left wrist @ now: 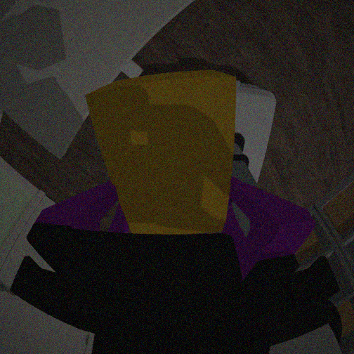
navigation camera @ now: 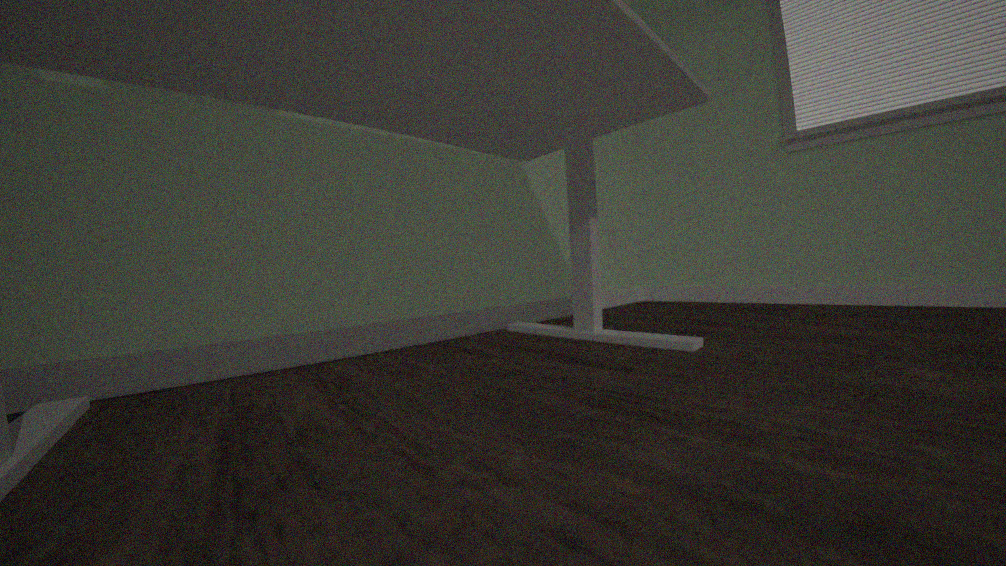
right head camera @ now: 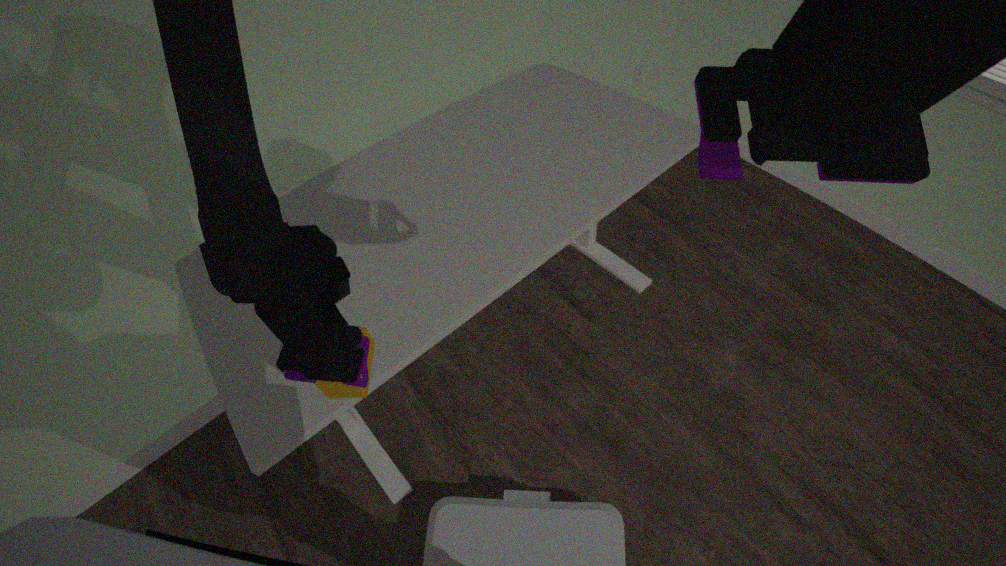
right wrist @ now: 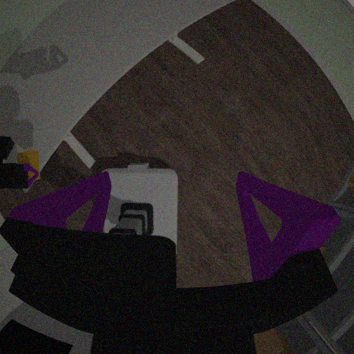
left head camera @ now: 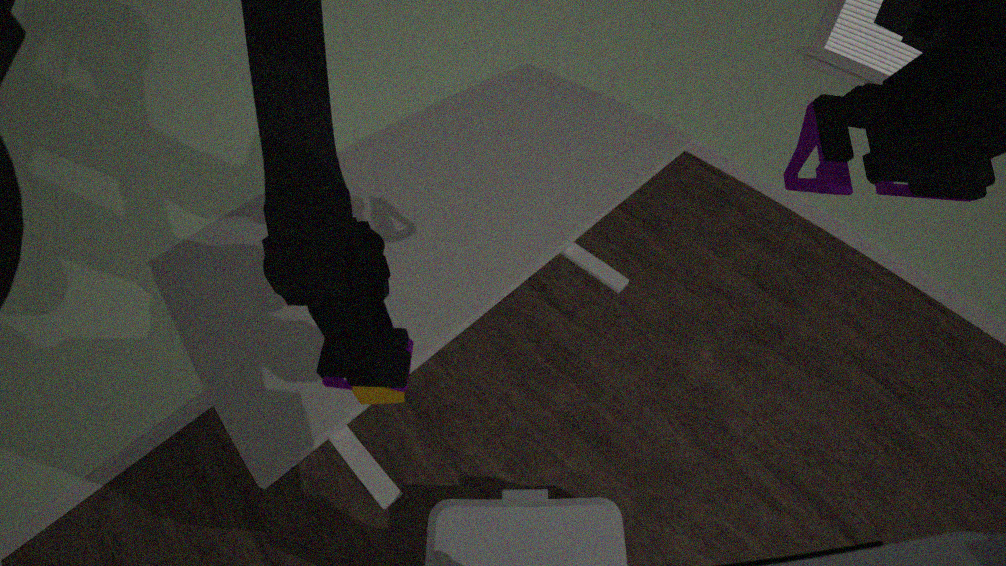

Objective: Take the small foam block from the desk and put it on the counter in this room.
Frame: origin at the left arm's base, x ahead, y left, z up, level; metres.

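Seen in the pictures: left gripper, fingertip midpoint: [right head camera: 346,381] [left head camera: 381,386]; right gripper, fingertip midpoint: [right head camera: 761,170] [left head camera: 833,184].
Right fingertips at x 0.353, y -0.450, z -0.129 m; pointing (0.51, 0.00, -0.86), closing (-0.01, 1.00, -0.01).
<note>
Pixels of each thing's top centre, then the offset from my right fingertips to it. "spot": a spot on its surface instead. Level surfaces: height alone.
- yellow foam block, top centre: [left head camera: 376,358] [right head camera: 340,354] dz -0.302, dx +0.005, dy +0.451 m
- white desk, surface height: dz -0.561 m
- white desk leg, surface spot: [navigation camera: 583,232] spot: dz -0.941, dx +1.096, dy +0.023 m
- window with blinds, surface spot: [navigation camera: 900,63] spot: dz -0.229, dx +1.303, dy -1.478 m
A yellow foam block [left head camera: 379,395] [right head camera: 344,390] [left wrist: 170,150] [right wrist: 30,157] is held between the purple fingers of my left gripper [left head camera: 369,386] [right head camera: 330,381] [left wrist: 174,177]. In both head camera views they appear over the near edge of the white desk [left head camera: 478,183] [right head camera: 485,161] [right wrist: 110,55]; the height above it is hard to tell. The desk's underside also shows in the navigation camera view [navigation camera: 351,56]. My right gripper [left head camera: 862,186] [right head camera: 778,173] [right wrist: 173,178] is open and empty, off to the right of the desk. No counter can be made out in these dark views.
A white desk leg [navigation camera: 583,232] stands on a long foot [navigation camera: 654,340] [left head camera: 597,267] [right head camera: 615,267]. Another desk foot [left head camera: 365,468] [right head camera: 376,457] lies nearer the robot's light base [left head camera: 527,535] [right head camera: 527,535]. Green walls [navigation camera: 246,225] meet behind the desk. A window with blinds [navigation camera: 900,63] is at the right.
</note>
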